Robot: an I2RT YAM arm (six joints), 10 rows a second.
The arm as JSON. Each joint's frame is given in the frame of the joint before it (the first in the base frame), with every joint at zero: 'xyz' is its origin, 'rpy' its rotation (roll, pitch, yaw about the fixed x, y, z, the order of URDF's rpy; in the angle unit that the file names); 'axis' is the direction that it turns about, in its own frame. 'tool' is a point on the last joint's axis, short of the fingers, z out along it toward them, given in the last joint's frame.
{
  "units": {
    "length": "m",
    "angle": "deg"
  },
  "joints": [
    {
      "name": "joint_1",
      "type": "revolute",
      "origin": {
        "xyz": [
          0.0,
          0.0,
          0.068
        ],
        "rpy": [
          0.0,
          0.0,
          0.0
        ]
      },
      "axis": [
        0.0,
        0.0,
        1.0
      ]
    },
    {
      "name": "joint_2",
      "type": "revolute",
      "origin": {
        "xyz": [
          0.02,
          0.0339,
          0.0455
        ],
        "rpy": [
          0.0,
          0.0,
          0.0
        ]
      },
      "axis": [
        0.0,
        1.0,
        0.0
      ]
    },
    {
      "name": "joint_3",
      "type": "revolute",
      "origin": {
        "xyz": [
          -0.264,
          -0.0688,
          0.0
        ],
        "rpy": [
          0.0,
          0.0,
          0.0
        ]
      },
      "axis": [
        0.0,
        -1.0,
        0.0
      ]
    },
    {
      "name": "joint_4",
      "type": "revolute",
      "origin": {
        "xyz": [
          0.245,
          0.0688,
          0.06
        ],
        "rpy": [
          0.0,
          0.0,
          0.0
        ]
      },
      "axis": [
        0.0,
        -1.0,
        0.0
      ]
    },
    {
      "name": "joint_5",
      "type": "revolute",
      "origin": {
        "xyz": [
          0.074,
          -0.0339,
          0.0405
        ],
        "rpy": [
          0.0,
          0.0,
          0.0
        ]
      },
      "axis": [
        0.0,
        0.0,
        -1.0
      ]
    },
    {
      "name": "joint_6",
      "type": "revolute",
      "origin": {
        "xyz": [
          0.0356,
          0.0,
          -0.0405
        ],
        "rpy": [
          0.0,
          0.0,
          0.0
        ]
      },
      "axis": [
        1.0,
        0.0,
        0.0
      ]
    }
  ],
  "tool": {
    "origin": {
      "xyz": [
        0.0,
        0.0,
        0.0
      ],
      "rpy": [
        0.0,
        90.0,
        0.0
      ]
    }
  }
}
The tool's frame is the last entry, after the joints.
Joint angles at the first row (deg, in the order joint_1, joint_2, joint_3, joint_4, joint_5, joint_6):
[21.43, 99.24, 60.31, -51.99, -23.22, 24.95]
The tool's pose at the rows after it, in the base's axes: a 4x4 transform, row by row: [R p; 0 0 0 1], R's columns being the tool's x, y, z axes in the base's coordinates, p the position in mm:
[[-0.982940 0.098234 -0.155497 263.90], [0.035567 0.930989 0.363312 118.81], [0.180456 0.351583 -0.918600 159.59], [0 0 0 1]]
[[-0.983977 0.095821 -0.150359 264.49], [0.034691 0.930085 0.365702 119.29], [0.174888 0.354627 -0.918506 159.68], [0 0 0 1]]
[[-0.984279 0.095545 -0.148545 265.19], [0.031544 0.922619 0.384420 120.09], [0.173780 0.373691 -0.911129 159.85], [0 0 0 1]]
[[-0.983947 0.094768 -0.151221 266.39], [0.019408 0.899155 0.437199 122.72], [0.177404 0.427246 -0.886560 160.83], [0 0 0 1]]
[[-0.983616 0.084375 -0.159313 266.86], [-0.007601 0.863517 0.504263 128.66], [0.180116 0.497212 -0.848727 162.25], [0 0 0 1]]
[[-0.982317 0.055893 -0.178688 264.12], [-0.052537 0.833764 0.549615 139.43], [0.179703 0.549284 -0.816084 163.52], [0 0 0 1]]
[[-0.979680 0.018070 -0.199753 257.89], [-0.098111 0.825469 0.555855 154.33], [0.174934 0.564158 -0.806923 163.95], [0 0 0 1]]
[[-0.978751 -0.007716 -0.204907 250.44], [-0.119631 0.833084 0.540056 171.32], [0.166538 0.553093 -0.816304 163.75], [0 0 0 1]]
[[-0.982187 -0.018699 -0.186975 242.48], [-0.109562 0.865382 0.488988 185.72], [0.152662 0.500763 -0.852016 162.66], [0 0 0 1]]
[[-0.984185 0.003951 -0.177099 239.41], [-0.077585 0.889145 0.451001 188.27], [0.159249 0.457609 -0.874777 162.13], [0 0 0 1]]
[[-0.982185 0.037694 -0.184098 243.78], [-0.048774 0.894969 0.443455 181.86], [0.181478 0.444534 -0.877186 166.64], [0 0 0 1]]
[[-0.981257 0.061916 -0.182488 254.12], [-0.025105 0.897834 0.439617 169.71], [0.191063 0.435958 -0.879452 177.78], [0 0 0 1]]
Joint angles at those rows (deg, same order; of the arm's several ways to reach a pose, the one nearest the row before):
[21.45, 99.24, 60.18, -51.68, -23.27, 25.30]
[21.50, 99.24, 60.21, -51.33, -23.29, 25.32]
[21.47, 99.24, 60.18, -50.78, -24.34, 25.32]
[21.52, 99.24, 60.21, -49.69, -27.53, 25.30]
[22.11, 99.24, 60.20, -48.12, -31.81, 25.30]
[23.90, 99.24, 60.21, -46.81, -35.09, 25.32]
[26.92, 99.24, 60.20, -45.76, -35.88, 26.06]
[30.55, 99.24, 60.18, -44.10, -34.70, 28.67]
[34.04, 99.24, 60.18, -43.00, -30.65, 32.25]
[35.03, 99.22, 60.25, -43.62, -28.10, 34.63]
[33.56, 99.22, 61.45, -46.26, -28.12, 34.72]
[30.59, 99.16, 64.18, -50.70, -28.12, 32.80]

